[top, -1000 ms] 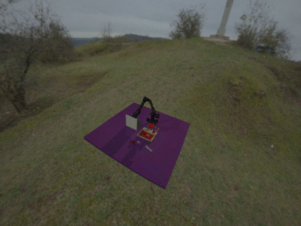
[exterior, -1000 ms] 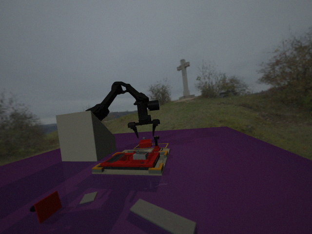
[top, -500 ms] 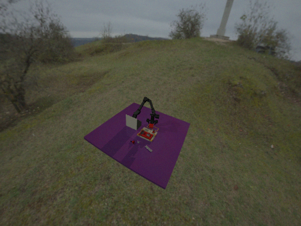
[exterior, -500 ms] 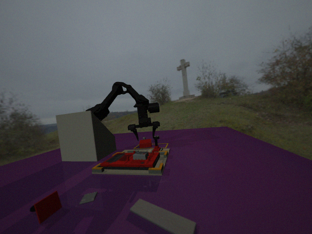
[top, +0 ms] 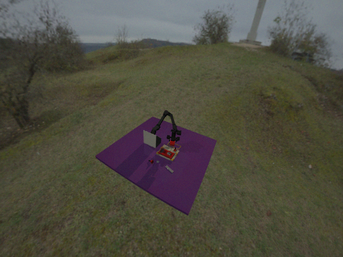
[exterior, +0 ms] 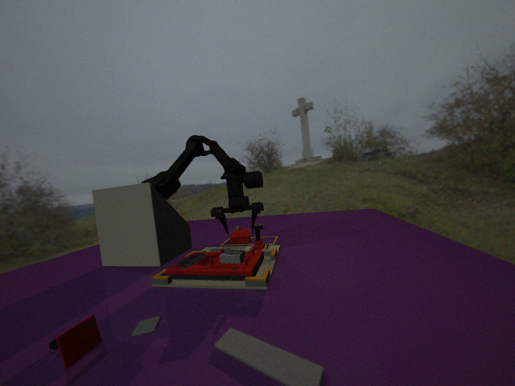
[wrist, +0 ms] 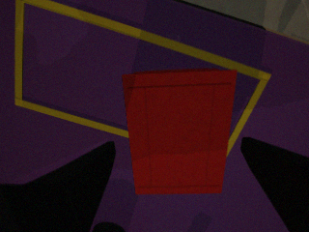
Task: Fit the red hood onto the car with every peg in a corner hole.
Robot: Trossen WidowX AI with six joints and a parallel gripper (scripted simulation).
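Right now the red hood is 10 mm below my gripper tip. The rest, counted from my gripper tip: grey engine block: 100 mm ahead, 220 mm to the right.
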